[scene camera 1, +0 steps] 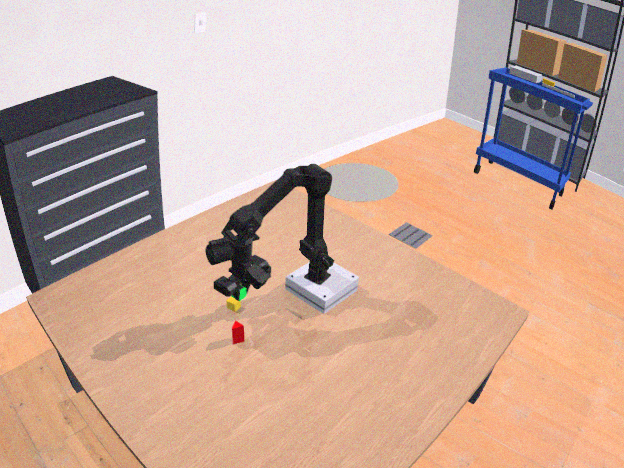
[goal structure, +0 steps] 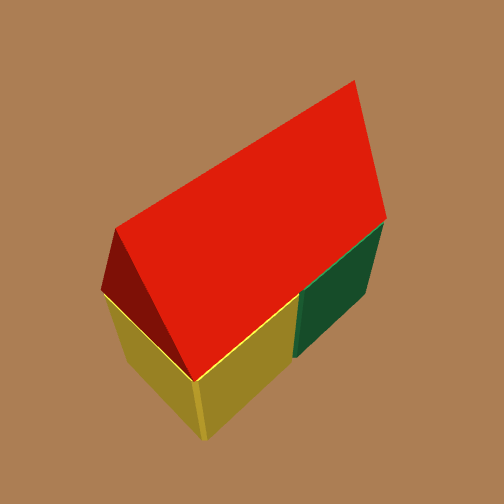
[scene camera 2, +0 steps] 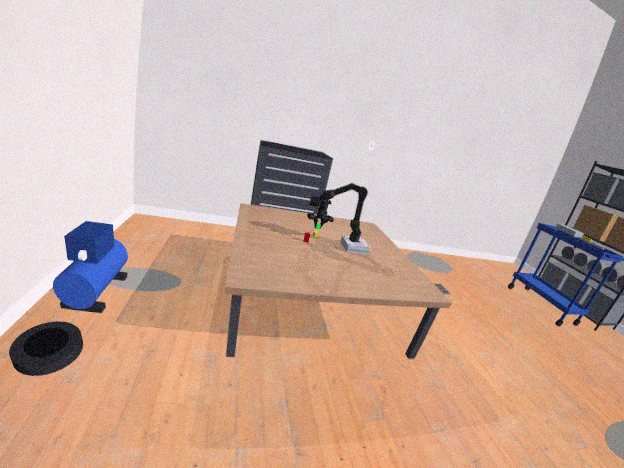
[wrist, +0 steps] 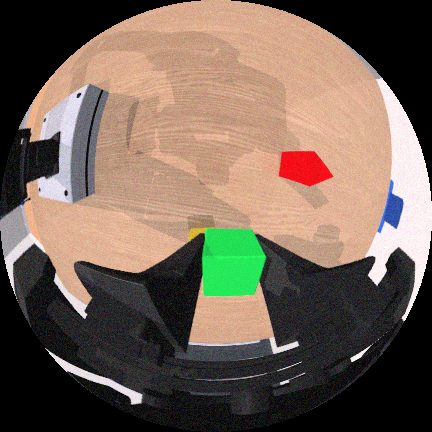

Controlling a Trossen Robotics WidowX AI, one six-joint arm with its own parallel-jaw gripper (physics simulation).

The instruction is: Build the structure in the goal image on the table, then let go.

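Pixels of known places: gripper, fingertip midpoint: [scene camera 1: 240, 297] [scene camera 2: 317, 228] [wrist: 228, 239]; arm's base, link origin: [scene camera 1: 317, 276] [scene camera 2: 354, 240] [wrist: 51, 155].
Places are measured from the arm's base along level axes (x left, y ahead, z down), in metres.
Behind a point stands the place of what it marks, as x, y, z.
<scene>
My gripper [scene camera 1: 241, 293] @[-0.096, 0.266, -0.030] [scene camera 2: 318, 224] @[-0.096, 0.266, -0.030] [wrist: 228, 239] @[-0.096, 0.266, -0.030] is shut on a green cube [scene camera 1: 242, 292] @[-0.088, 0.267, -0.054] [scene camera 2: 318, 226] @[-0.087, 0.265, -0.048] [wrist: 232, 275] @[-0.100, 0.265, -0.060] and holds it above the table [scene camera 1: 322, 403] @[0.293, 0.395, 0.055] [scene camera 2: 322, 274] @[0.396, 0.380, 0.055] [wrist: 225, 75] @[0.080, 0.264, 0.056]. A small yellow cube [scene camera 1: 233, 304] @[-0.134, 0.260, 0.025] [scene camera 2: 316, 233] @[-0.134, 0.248, 0.027] [wrist: 196, 233] @[-0.131, 0.237, 0.039] is on the table below the green cube; in the wrist view most of it is hidden behind the green cube and a finger. A red block [scene camera 1: 237, 333] @[-0.031, 0.359, 0.014] [scene camera 2: 306, 237] @[-0.031, 0.359, 0.020] [wrist: 304, 168] @[-0.040, 0.340, 0.001] with a pointed top stands upright on the table, apart from the yellow cube, toward the front in scene camera 1.
The arm's light grey base [scene camera 1: 322, 292] @[0.058, 0.057, 0.001] [scene camera 2: 355, 245] @[0.083, 0.028, 0.003] [wrist: 82, 145] @[-0.004, 0.074, 0.024] stands on the table to the right of the blocks in the scene views. A dark drawer cabinet [scene camera 1: 90, 176] [scene camera 2: 292, 176] stands beyond the table. A blue cart [scene camera 1: 524, 163] [scene camera 2: 549, 294] stands on the floor, away from the table.
</scene>
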